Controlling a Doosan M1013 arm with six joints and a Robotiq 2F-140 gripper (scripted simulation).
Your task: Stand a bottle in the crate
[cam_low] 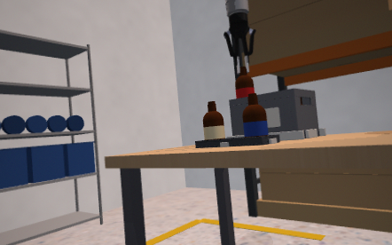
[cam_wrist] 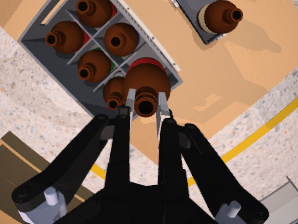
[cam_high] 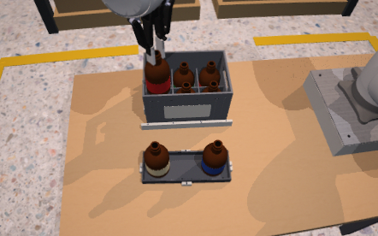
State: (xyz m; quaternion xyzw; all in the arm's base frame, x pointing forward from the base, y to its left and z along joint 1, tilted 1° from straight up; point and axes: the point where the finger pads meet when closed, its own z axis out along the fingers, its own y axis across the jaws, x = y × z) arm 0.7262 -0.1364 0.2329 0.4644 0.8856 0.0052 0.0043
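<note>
The grey crate lies 9 cm behind my hand, 3 cm to the right of it and 23 cm below it. Round my hand: dark tray 4 cm behind, 22 cm to the left, 30 cm below.
</note>
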